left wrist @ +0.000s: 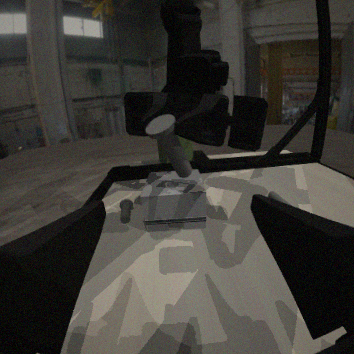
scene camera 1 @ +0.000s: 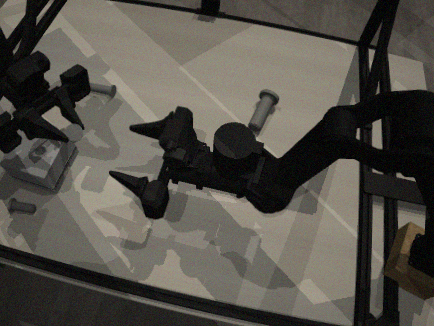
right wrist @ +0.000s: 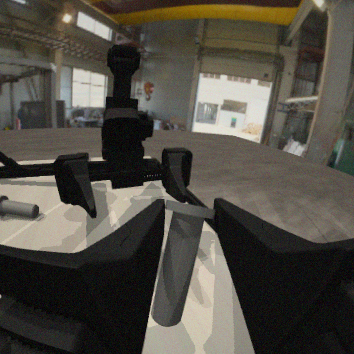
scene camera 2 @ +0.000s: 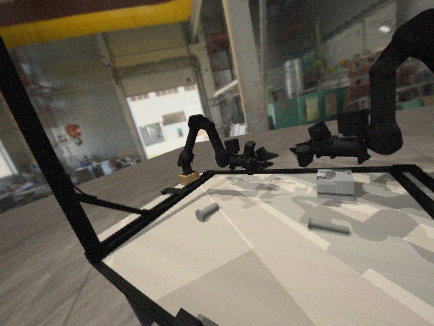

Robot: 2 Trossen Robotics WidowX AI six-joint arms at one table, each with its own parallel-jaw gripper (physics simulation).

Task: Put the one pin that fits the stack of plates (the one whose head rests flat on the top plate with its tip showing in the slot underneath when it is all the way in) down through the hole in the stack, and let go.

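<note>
The grey stack of plates (scene camera 1: 59, 166) (scene camera 2: 336, 188) (left wrist: 175, 206) stands on the table; its hole shows on top and a thin slot line near its base. My right gripper (scene camera 1: 74, 134) is shut on a grey pin (left wrist: 175, 149) (right wrist: 179, 267) just under its flat head. The pin is tilted, head up, and its tip is above the stack in the left wrist view. My left gripper (scene camera 1: 121, 150) (scene camera 2: 274, 159) (left wrist: 178, 205) (right wrist: 141, 206) is open and empty, above the table beside the stack, facing the right gripper.
A thick pin (scene camera 1: 263, 113) (scene camera 2: 207, 211) (right wrist: 20, 208) lies on the table beyond the left arm. A long pin (scene camera 1: 104, 90) (scene camera 2: 329, 227) and a short pin (scene camera 1: 23, 206) (left wrist: 126, 211) lie on either side of the stack. A black frame (scene camera 1: 150, 298) (scene camera 2: 130, 234) borders the table.
</note>
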